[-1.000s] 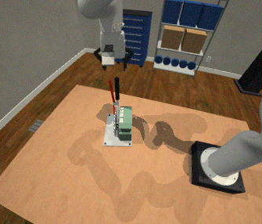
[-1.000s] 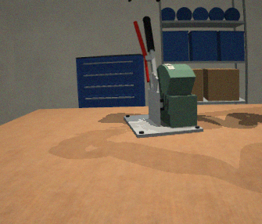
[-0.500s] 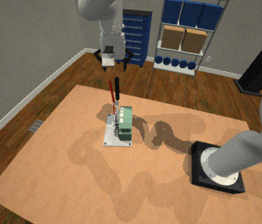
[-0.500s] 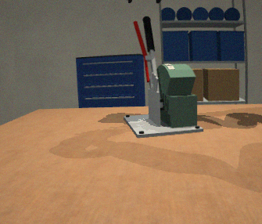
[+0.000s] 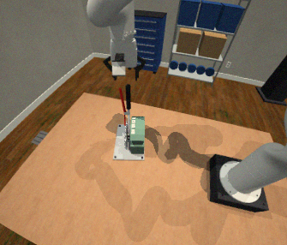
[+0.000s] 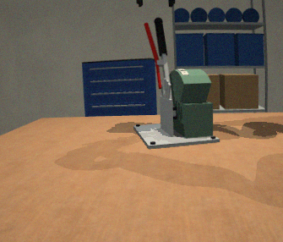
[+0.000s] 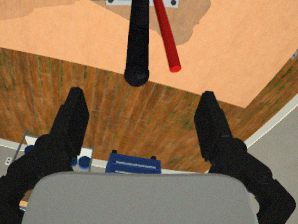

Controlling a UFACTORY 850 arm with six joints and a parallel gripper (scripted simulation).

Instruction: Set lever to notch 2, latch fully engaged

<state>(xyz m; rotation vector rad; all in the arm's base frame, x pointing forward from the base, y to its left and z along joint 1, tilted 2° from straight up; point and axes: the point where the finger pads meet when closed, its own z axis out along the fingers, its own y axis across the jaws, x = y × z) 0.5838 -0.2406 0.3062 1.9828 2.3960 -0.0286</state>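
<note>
Right now the red bar is 1 cm ahead of my hand, 5 cm to the left of it and 18 cm below it.
</note>
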